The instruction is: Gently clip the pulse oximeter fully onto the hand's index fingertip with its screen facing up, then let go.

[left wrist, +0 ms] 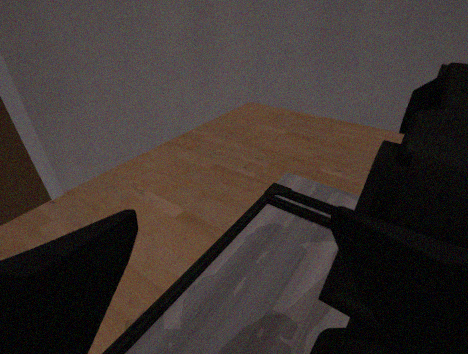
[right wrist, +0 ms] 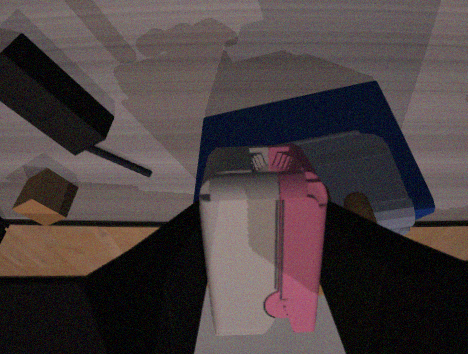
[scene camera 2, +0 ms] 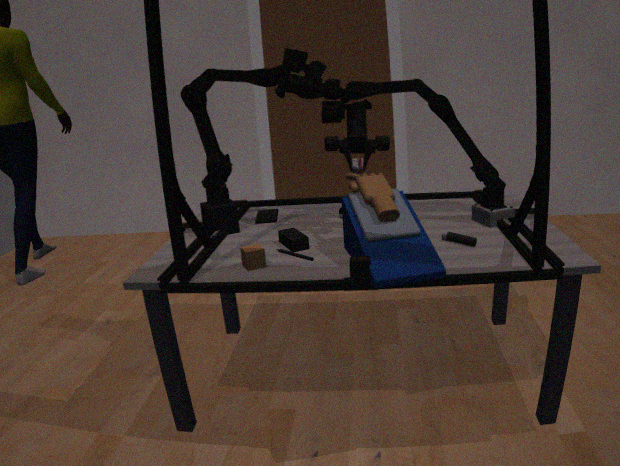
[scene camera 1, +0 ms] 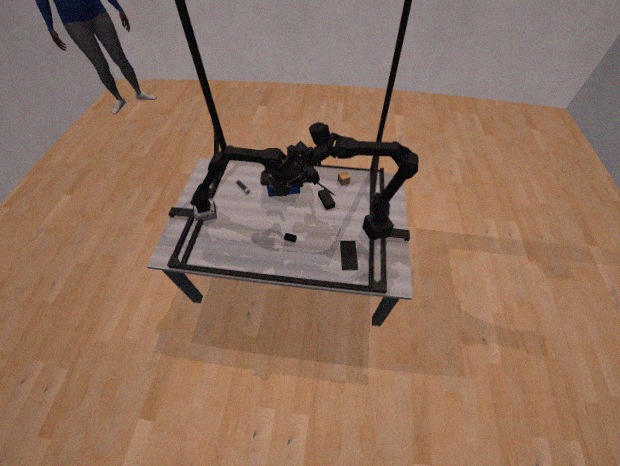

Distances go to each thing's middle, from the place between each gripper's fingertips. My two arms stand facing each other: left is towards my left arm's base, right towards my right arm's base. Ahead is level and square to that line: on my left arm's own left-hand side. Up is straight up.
Labels:
The pulse oximeter [right wrist: 263, 208] is 10 mm above my right hand. Round my right hand: tan cube [right wrist: 46, 198]: 240 mm behind, 270 mm to the left, 160 mm below; then blue block [scene camera 2: 400, 261]: 230 mm behind, 80 mm to the right, 150 mm below.
The pulse oximeter is 21 cm below my left hand, 16 cm behind it and 4 cm to the right of it. Also, from my left hand: tan cube 40 cm behind, 38 cm below, 23 cm to the left; then blue block 39 cm behind, 37 cm below, 12 cm to the right.

